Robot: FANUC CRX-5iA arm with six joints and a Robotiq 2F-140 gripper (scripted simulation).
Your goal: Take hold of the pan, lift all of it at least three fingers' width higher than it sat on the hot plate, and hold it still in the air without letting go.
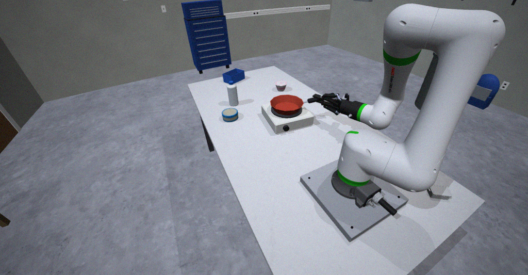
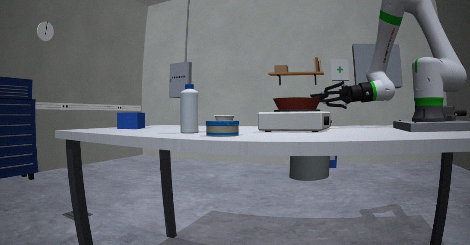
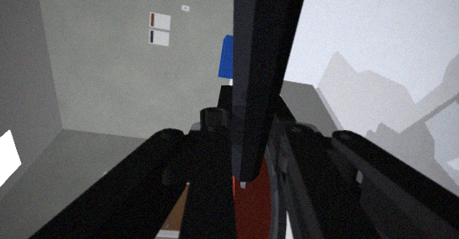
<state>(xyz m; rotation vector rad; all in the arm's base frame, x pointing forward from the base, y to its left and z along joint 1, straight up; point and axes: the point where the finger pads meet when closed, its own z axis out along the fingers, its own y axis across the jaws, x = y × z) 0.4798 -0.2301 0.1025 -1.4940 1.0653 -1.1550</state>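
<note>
Now: the red pan 5 cm ahead of my hand, 12 cm to the left of it and 2 cm below it. The rest, counted from my hand: white bottle (43 cm ahead, 37 cm to the left, 5 cm below); round blue tin (28 cm ahead, 46 cm to the left, 11 cm below); white hot plate (6 cm ahead, 17 cm to the left, 10 cm below).
</note>
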